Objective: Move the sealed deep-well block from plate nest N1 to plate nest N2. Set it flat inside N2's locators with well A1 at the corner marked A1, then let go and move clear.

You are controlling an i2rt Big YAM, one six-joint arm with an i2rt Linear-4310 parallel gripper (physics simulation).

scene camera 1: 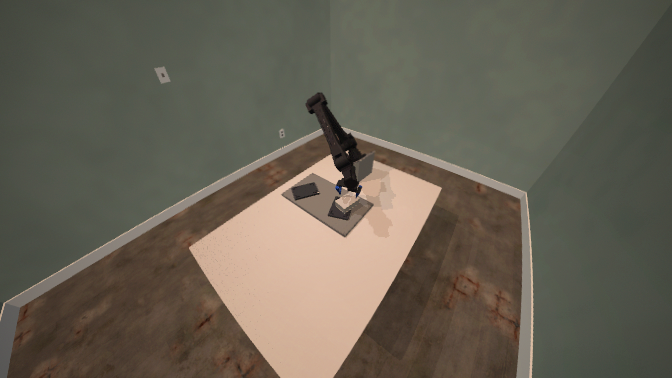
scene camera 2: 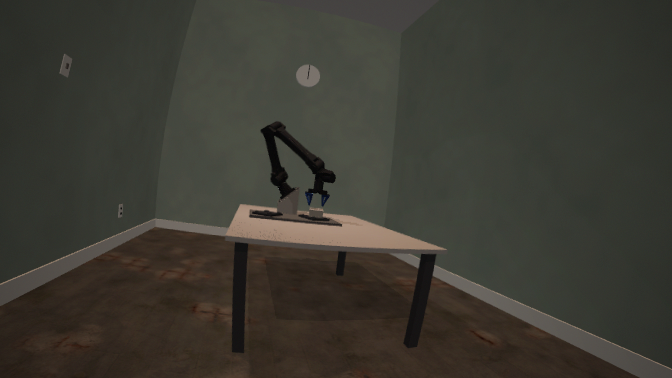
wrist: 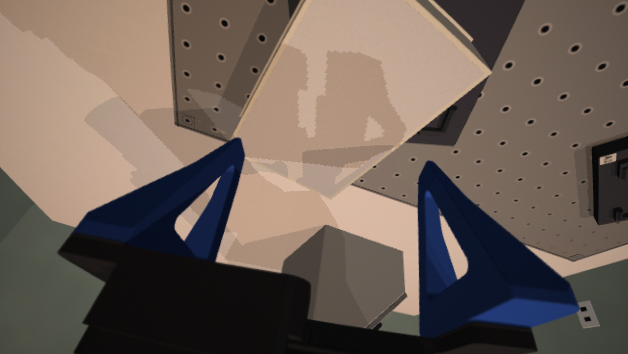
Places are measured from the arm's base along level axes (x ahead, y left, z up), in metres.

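Pixels of known places: gripper, fingertip midpoint: (scene camera 1: 348, 196) (scene camera 2: 315, 205) (wrist: 330, 157); arm's base, origin of the base link: (scene camera 1: 357, 160) (scene camera 2: 288, 194).
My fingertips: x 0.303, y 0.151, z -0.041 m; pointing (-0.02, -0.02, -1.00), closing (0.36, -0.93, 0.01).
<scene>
For each thing: its top centre in the pictures, then the offset to it from my fingertips. Level surfaces: height alone.
- sealed deep-well block, middle of its top: (wrist: 333, 121) (scene camera 1: 347, 199) (scene camera 2: 316, 208) dx +0.009, dy +0.005, dz -0.016 m
- dark nest N1, middle of its top: (wrist: 397, 39) (scene camera 1: 341, 206) (scene camera 2: 313, 215) dx +0.045, dy -0.013, dz -0.058 m
- Nest N2, middle of its top: (scene camera 2: 267, 211) (scene camera 1: 304, 189) dx +0.085, dy -0.293, dz -0.058 m
- grey perforated board, middle of its top: (wrist: 546, 110) (scene camera 2: 292, 216) (scene camera 1: 325, 198) dx +0.047, dy -0.140, dz -0.075 m
- pale table, its level: dz -0.089 m
The sealed deep-well block (scene camera 1: 346, 202) (scene camera 2: 316, 213) (wrist: 350, 90), pale and box-shaped, stands at the dark nest N1 (scene camera 1: 339, 215) (scene camera 2: 304, 217) (wrist: 495, 25) and hides much of it. In the wrist view its outline looks skewed against N1; its seating is hidden. My gripper (scene camera 1: 348, 193) (scene camera 2: 317, 205) (wrist: 330, 157) is open and empty, its blue fingertips just above the block's top. In the wrist view the left tip is beside a block corner and the right tip stands apart from it. Nest N2 (scene camera 1: 305, 191) (scene camera 2: 266, 213) (wrist: 607, 192) is dark and unoccupied, with a small white label.
Both nests sit on a grey perforated board (scene camera 1: 318, 205) (wrist: 525, 150) on the pale table (scene camera 1: 280, 280) (scene camera 2: 310, 237). The arm's grey base mount (scene camera 1: 365, 168) (scene camera 2: 288, 202) (wrist: 372, 270) stands beside the board.
</scene>
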